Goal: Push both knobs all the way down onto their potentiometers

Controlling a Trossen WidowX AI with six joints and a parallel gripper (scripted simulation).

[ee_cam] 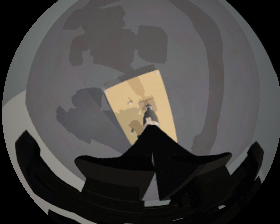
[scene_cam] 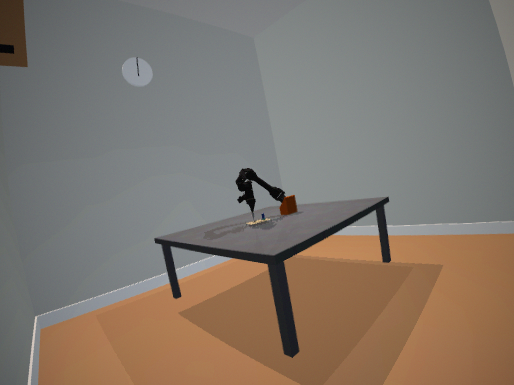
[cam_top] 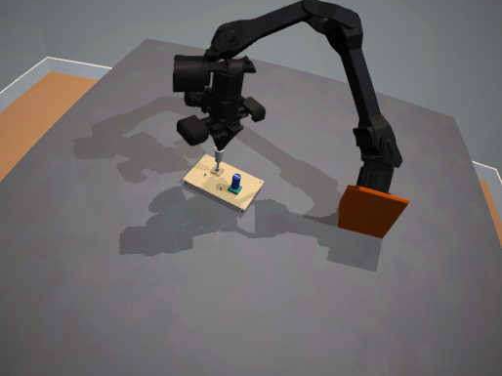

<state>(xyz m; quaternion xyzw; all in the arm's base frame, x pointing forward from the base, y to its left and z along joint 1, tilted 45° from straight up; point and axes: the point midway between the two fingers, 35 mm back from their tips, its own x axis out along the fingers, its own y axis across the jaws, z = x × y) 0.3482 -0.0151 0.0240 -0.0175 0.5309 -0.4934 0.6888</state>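
Right now my gripper tip is 50 mm past the blue knob, 40 mm to the right of it and 40 mm above it. From my gripper tip the other things lie so: grey knob (10 mm below).
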